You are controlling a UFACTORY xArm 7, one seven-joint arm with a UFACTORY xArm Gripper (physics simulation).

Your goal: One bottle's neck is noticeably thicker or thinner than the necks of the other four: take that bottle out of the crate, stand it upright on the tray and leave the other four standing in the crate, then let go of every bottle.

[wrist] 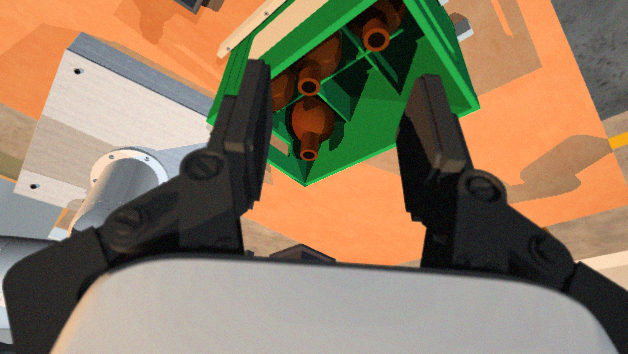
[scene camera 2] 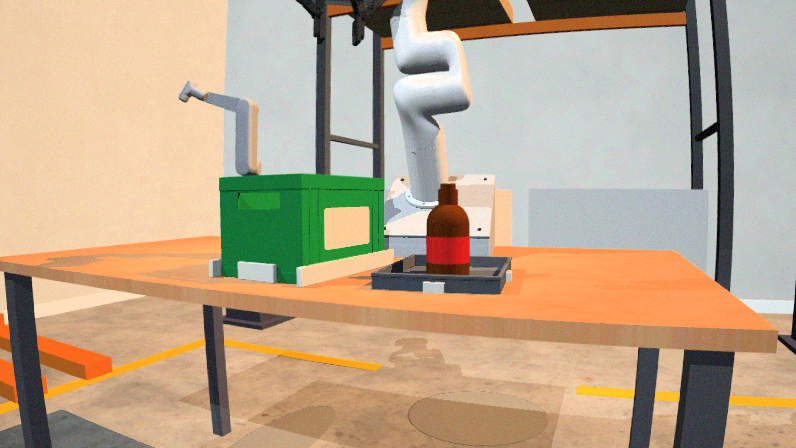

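Where they show: gripper, fingertip midpoint: [wrist: 338,99] [scene camera 2: 338,43]; arm's base, origin of the base link: [wrist: 131,179] [scene camera 2: 430,195].
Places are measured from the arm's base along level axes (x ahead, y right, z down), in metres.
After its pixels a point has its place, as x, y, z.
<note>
A brown bottle [scene camera 2: 447,250] @[0.421, -0.179, 0.092] with a red label stands upright on the dark tray [scene camera 2: 401,282] @[0.533, -0.145, 0.130]; a corner of the tray [wrist: 189,4] @[0.295, -0.080, 0.121] shows at the top of the wrist view. The green crate [scene camera 2: 261,233] @[0.545, 0.101, 0.063] [wrist: 375,120] @[0.407, 0.186, 0.025] stands left of the tray in the scene view. In the wrist view, brown bottles stand in it: one [wrist: 312,120] @[0.339, 0.125, 0.023] near the close corner, one [wrist: 309,75] @[0.416, 0.046, -0.016] beyond it, one [wrist: 376,27] @[0.507, 0.047, -0.019] farther off, and one [wrist: 281,90] @[0.348, 0.058, 0.023] partly hidden behind a finger. My gripper [scene camera 2: 338,40] @[0.547, -0.048, -0.232] [wrist: 338,99] @[0.547, -0.048, -0.232] is open and empty, high above the crate, touching no bottle.
Pale guide strips [scene camera 2: 345,268] @[0.445, -0.002, 0.128] [wrist: 250,27] @[0.335, -0.004, 0.112] border the crate on the wooden table [scene camera 2: 601,289] @[0.435, -0.427, 0.142] [wrist: 320,215] @[-0.003, 0.494, 0.142]. The arm's base plate [wrist: 115,100] @[0.094, -0.089, 0.069] is beside the crate. A smaller grey arm [scene camera 2: 246,136] shows behind the crate, and a rack with dark posts [scene camera 2: 723,166] stands behind the table.
</note>
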